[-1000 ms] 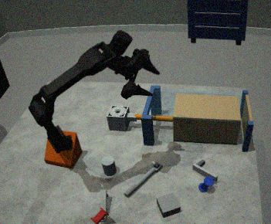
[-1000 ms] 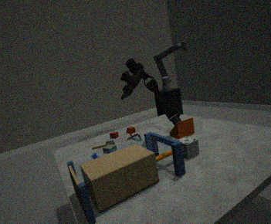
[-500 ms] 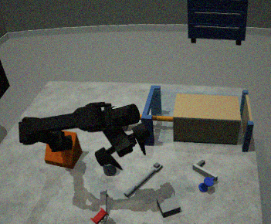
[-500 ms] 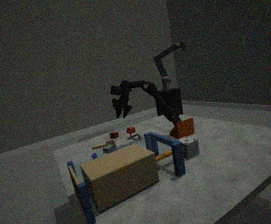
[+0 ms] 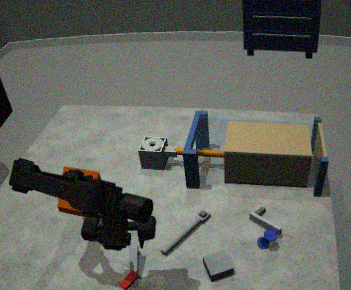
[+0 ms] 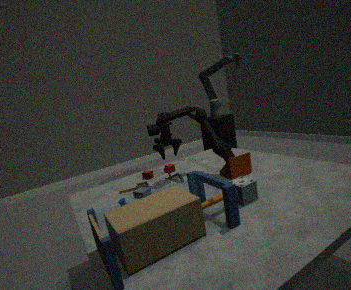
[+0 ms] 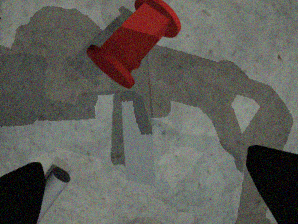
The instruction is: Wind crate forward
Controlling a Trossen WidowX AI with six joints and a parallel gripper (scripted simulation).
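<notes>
Right now my gripper tip is 110 mm above the winch handle with red knob. The rest, counted from my gripper tip: red handle (50 mm to the right, 100 mm below); then blue knob (400 mm ahead, 120 mm to the left, 110 mm below); then grey block (240 mm ahead, 30 mm to the left, 130 mm below).
</notes>
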